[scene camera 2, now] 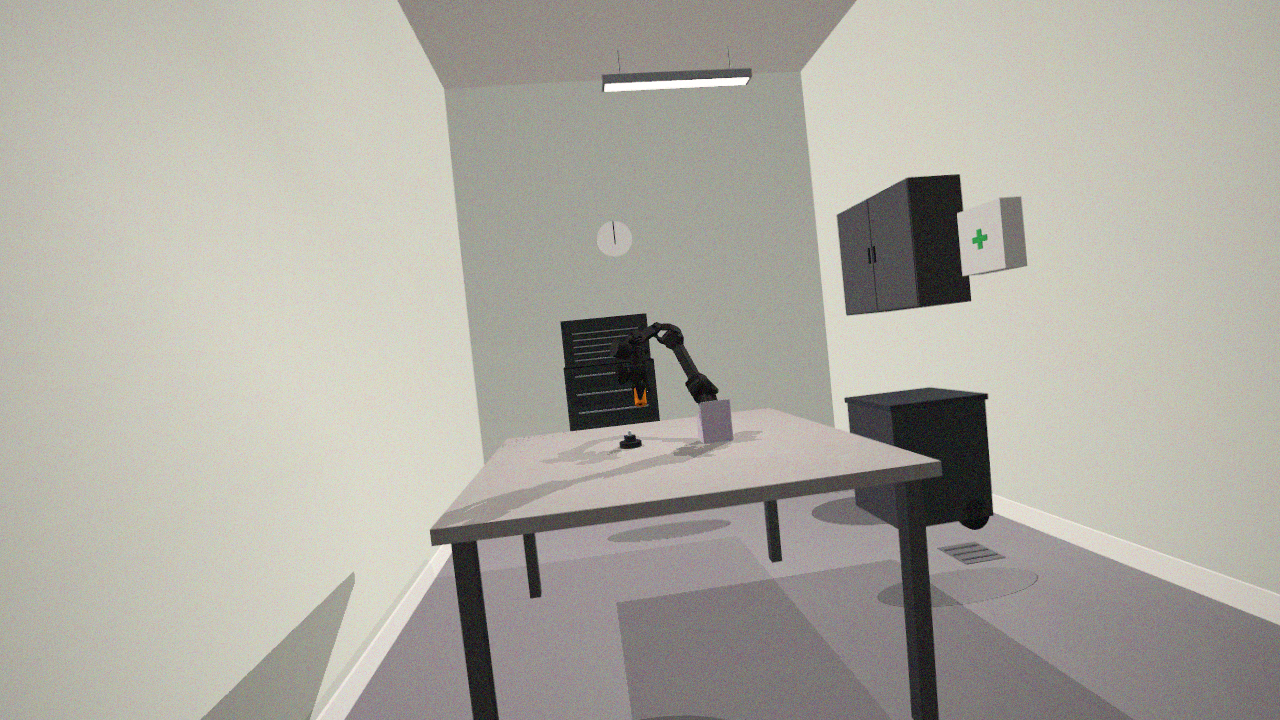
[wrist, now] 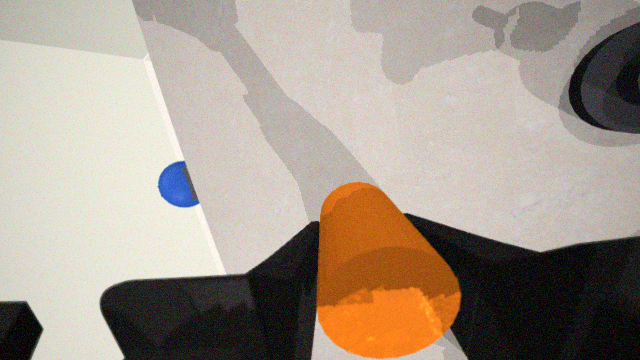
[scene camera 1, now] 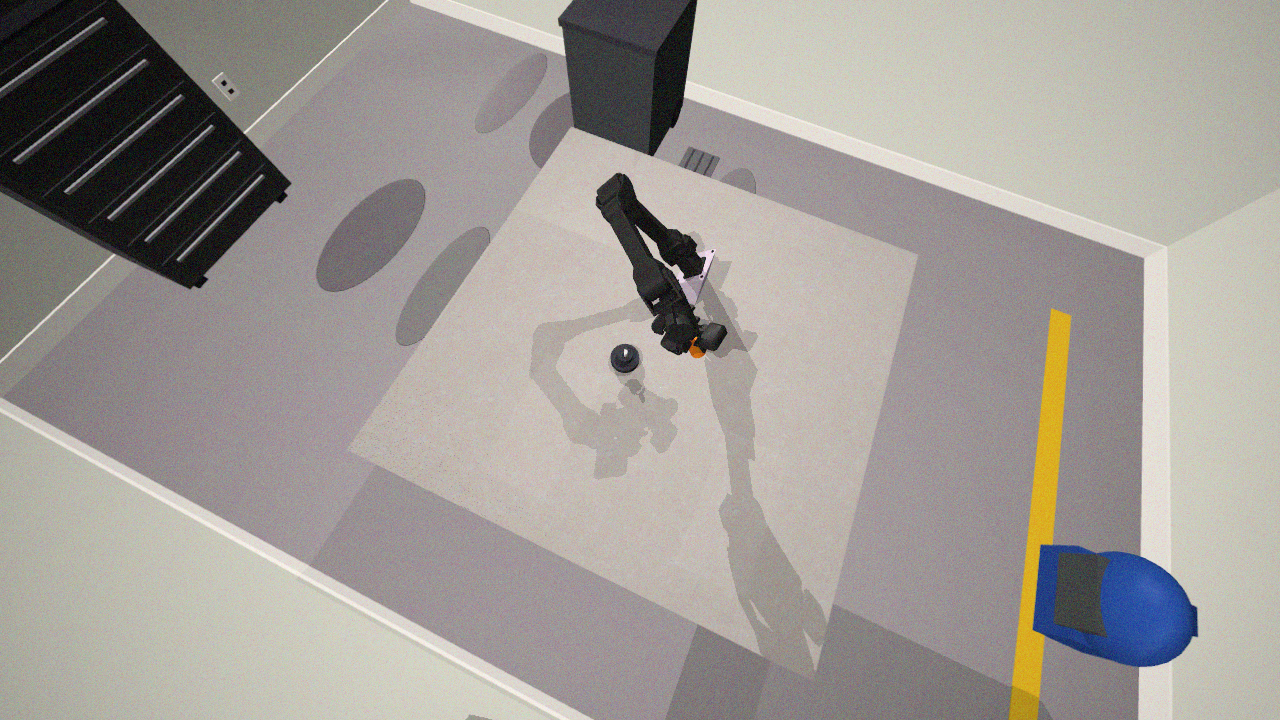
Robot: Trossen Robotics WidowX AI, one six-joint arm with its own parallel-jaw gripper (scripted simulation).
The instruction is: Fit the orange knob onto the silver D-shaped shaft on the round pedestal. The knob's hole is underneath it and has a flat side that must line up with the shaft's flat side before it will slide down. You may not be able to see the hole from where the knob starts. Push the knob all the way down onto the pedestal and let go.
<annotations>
my gripper: scene camera 2; wrist; scene camera 1 697, 349
same spot on my gripper: [wrist: 575, 295] = [scene camera 2: 633, 388]
</annotations>
